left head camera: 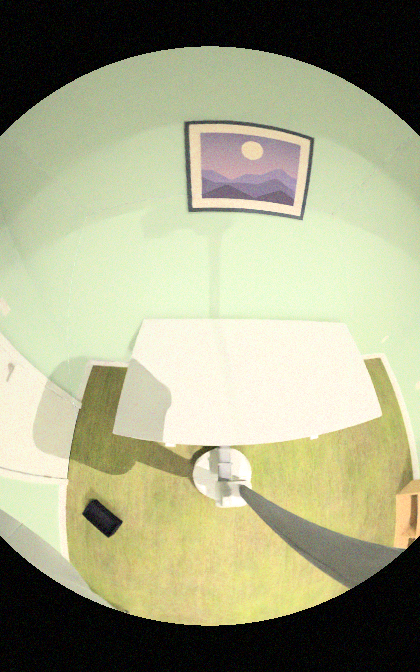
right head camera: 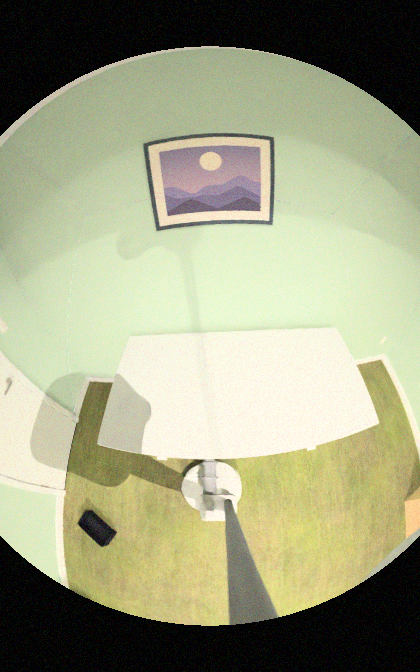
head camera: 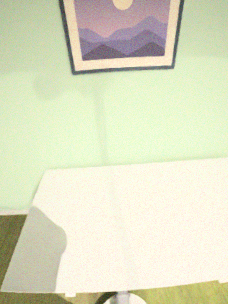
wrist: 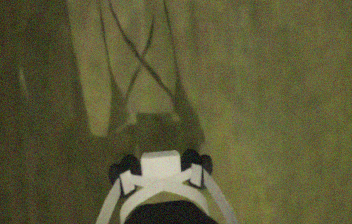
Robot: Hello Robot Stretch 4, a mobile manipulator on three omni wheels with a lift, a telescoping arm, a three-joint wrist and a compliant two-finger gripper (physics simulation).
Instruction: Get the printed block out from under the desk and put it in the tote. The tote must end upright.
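Places are measured from the robot's base along level axes (x right, y ahead, z up), in metres.
Where they show: gripper, fingertip midpoint: (wrist: 160,165).
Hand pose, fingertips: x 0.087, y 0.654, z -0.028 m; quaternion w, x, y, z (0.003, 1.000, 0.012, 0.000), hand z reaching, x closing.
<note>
After its pixels a point has its place.
The printed block (wrist: 160,162) @(x 0.087, y 0.664, z 0.002 m), small and white, is between the two black fingertips in the wrist view. My gripper (wrist: 160,165) @(x 0.087, y 0.654, z -0.028 m) is shut on it, with a fingertip against each side. The block's dark shadow falls on the floor just beyond it. The white desk (head camera: 150,225) @(x 0.182, y 0.445, z 0.693 m) (left head camera: 260,385) (right head camera: 260,390) @(x 0.284, y 0.495, z 0.693 m) stands against the wall and hides the gripper and block in the head views. A black box-like object (left head camera: 102,518) (right head camera: 97,528) @(x -0.981, y -0.612, z -0.024 m) lies on the floor at the lower left; I cannot tell whether it is the tote.
My round white base (left head camera: 205,475) (right head camera: 194,487) @(x -0.111, y -0.002, z 0.187 m) stands at the desk's front edge. A wooden shelf-like piece (left head camera: 402,520) (right head camera: 412,517) stands at the right edge. A white door (left head camera: 25,425) (right head camera: 20,440) @(x -1.424, y -0.016, z 0.597 m) is at the left. A framed picture (head camera: 122,40) @(x 0.088, y 0.960, z 1.500 m) (left head camera: 250,172) (right head camera: 212,180) @(x 0.097, y 0.960, z 1.568 m) hangs above the desk.
</note>
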